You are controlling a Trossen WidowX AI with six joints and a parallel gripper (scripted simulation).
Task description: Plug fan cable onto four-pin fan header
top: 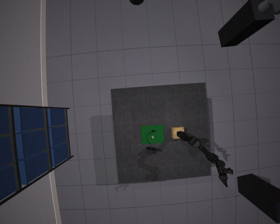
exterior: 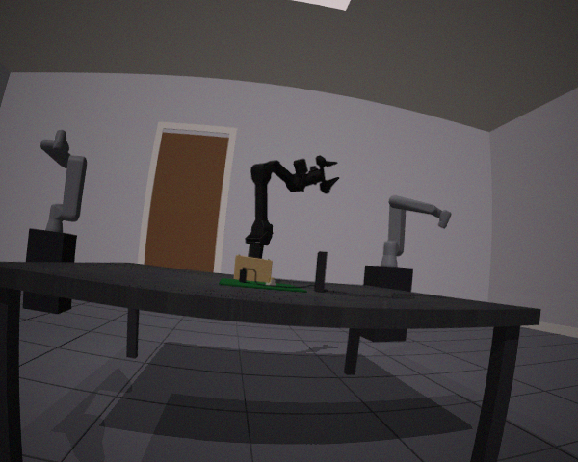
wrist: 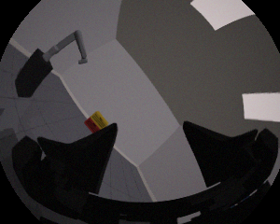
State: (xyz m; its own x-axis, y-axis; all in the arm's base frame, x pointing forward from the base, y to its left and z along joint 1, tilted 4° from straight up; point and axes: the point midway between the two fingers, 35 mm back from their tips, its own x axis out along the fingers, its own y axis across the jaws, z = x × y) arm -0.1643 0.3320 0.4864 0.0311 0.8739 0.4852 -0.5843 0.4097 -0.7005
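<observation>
My gripper tip is 500 mm short of the black fan plug, 470 mm to the left of it and 530 mm above it. Also, from my gripper tip: white fan header (520 mm ahead, 380 mm to the right, 560 mm below); green circuit board (520 mm ahead, 420 mm to the right, 570 mm below); black fan (570 mm ahead, 250 mm to the right, 500 mm below).
</observation>
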